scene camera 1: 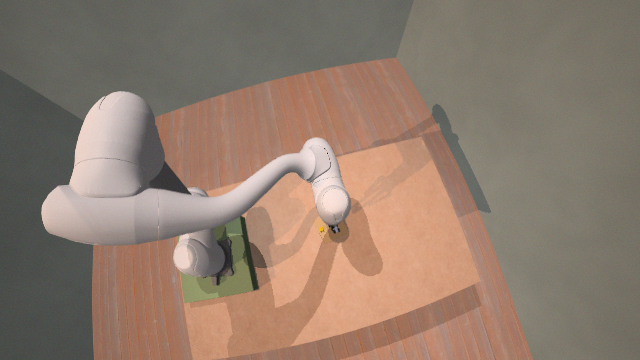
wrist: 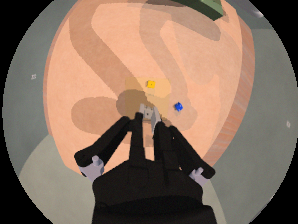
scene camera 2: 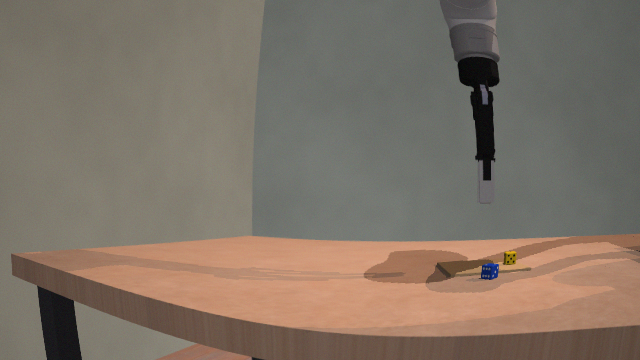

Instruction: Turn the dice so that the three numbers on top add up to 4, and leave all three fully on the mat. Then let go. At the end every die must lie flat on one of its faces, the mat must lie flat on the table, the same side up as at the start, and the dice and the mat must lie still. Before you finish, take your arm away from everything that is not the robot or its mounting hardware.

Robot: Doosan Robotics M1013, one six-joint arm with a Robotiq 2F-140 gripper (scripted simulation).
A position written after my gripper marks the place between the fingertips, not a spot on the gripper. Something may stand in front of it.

I see my gripper (scene camera 2: 485, 202) and a tan mat (scene camera 2: 472, 267).
The tan mat also shows in the wrist view (wrist: 136, 91). My gripper is seen too in the wrist view (wrist: 147, 111).
